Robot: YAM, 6 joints.
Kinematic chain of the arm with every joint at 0, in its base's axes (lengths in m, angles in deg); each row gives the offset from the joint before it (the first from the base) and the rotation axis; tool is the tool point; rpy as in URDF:
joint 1: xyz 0 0 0.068 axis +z
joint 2: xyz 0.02 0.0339 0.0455 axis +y
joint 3: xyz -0.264 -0.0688 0 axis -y
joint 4: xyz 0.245 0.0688 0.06 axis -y
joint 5: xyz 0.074 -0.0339 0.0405 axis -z
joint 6: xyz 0.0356 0 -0.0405 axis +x
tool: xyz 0 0 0 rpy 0 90 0
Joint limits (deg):
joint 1: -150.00..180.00
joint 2: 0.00..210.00
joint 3: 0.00..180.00
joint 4: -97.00..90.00
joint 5: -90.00..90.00
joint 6: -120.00..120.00
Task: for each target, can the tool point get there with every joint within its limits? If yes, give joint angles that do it. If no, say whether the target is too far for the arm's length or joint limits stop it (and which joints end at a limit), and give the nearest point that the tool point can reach.
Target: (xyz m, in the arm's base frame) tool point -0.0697 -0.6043 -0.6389
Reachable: no: too far | nearest point -0.0493 -0.4273 -0.3315 | short by 0.355 m
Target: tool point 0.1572 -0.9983 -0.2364
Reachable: no: too far | nearest point 0.0949 -0.6027 -0.0949 | short by 0.425 m
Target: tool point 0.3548 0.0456 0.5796
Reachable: yes | joints 2.84 107.22 123.65 48.69 -51.76 -59.87
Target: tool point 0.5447 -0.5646 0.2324
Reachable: no: too far | nearest point 0.4433 -0.4594 0.2097 | short by 0.148 m
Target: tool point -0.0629 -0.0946 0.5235
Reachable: yes | joints 54.11 28.62 106.34 -61.03 7.28 -99.31
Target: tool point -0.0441 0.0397 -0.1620
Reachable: yes | joints 150.60 184.67 51.54 -28.24 21.36 50.19
